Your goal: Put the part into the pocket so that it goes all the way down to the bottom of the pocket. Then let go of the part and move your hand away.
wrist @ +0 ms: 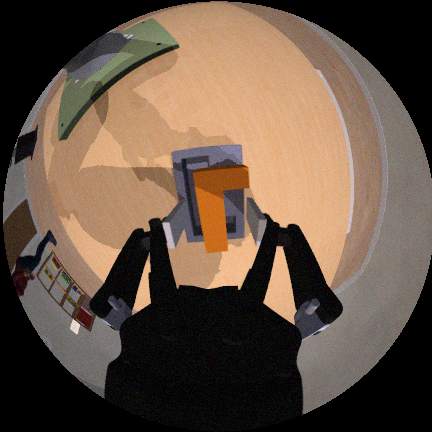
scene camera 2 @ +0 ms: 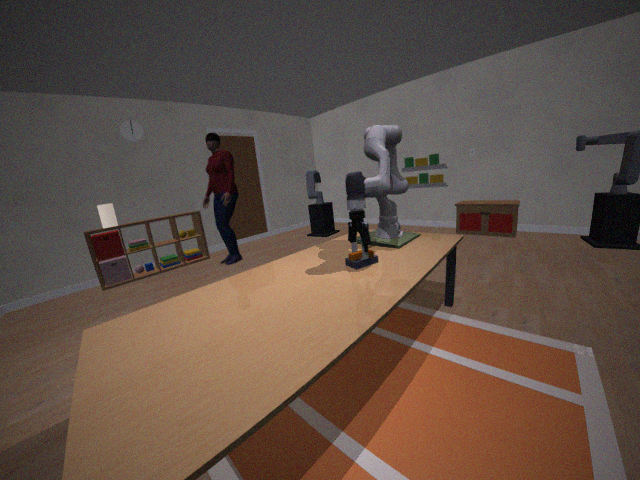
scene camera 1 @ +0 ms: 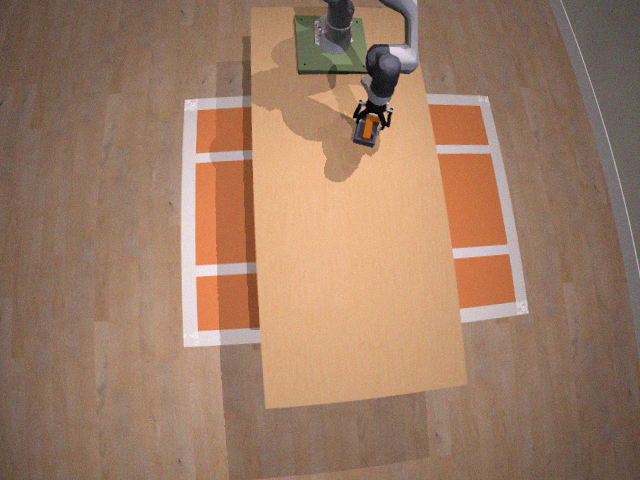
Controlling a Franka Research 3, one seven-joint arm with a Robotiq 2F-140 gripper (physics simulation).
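Observation:
The orange L-shaped part [scene camera 1: 368, 130] [scene camera 2: 355, 255] [wrist: 212, 212] lies on top of the grey-blue block [scene camera 1: 363, 143] [scene camera 2: 361, 264] [wrist: 225, 152] that holds the pocket. In the wrist view the pocket [wrist: 187, 195] shows as a dark recess, with bare stretches left of and above the part. The part is offset from it to the right and toward the gripper, and the end of its long leg reaches past the block's near edge. My gripper [scene camera 1: 370, 125] [scene camera 2: 361, 250] [wrist: 215, 208] is open, one finger on each side of the long leg, with gaps between. Fingertip height above the block is hard to tell.
The block stands on the long wooden table [scene camera 1: 356, 284] [scene camera 2: 206, 335]. The green base plate [scene camera 1: 306, 63] [wrist: 155, 37] of the arm lies behind it, to the upper left in the wrist view. A person [scene camera 2: 222, 175] stands beyond the table, near a low shelf unit.

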